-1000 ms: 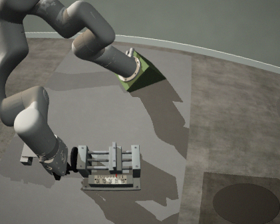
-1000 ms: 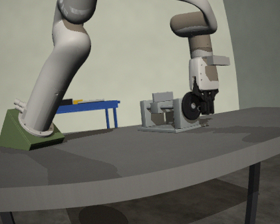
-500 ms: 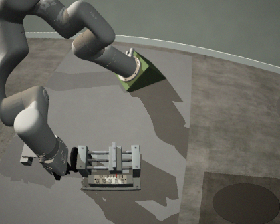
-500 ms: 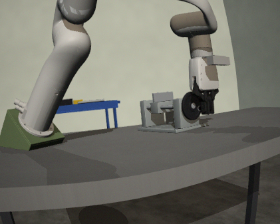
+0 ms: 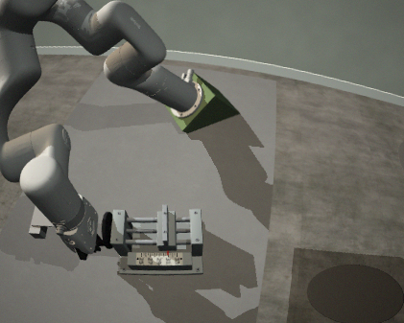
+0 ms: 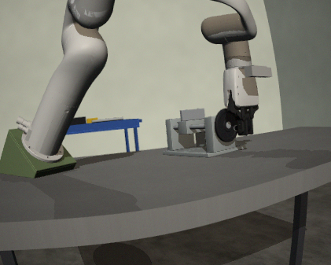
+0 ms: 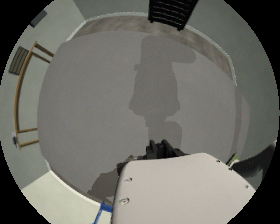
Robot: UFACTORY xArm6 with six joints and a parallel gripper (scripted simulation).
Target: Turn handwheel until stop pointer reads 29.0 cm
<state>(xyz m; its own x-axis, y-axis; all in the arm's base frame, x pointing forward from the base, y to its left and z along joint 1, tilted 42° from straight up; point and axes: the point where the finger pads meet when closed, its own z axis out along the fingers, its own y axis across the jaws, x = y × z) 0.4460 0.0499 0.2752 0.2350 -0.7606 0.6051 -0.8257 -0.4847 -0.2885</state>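
The black handwheel lies 20 mm to the left of my hand and 10 mm behind it. From my hand the other things lie so: movable stop 160 mm to the left, 60 mm behind, 20 mm above.
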